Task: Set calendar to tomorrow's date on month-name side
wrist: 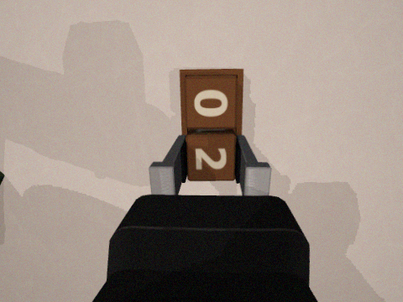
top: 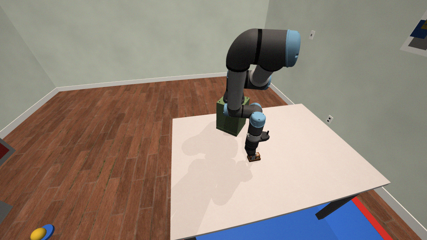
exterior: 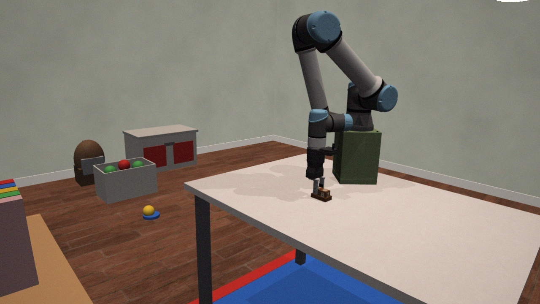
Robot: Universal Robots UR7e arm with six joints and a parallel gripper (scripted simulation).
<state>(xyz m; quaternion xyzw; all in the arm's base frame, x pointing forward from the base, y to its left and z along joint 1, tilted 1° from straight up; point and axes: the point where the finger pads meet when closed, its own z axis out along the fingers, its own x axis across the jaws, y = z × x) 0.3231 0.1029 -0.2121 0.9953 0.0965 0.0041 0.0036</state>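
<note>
My gripper is now 10 mm above the brown cube.
</note>
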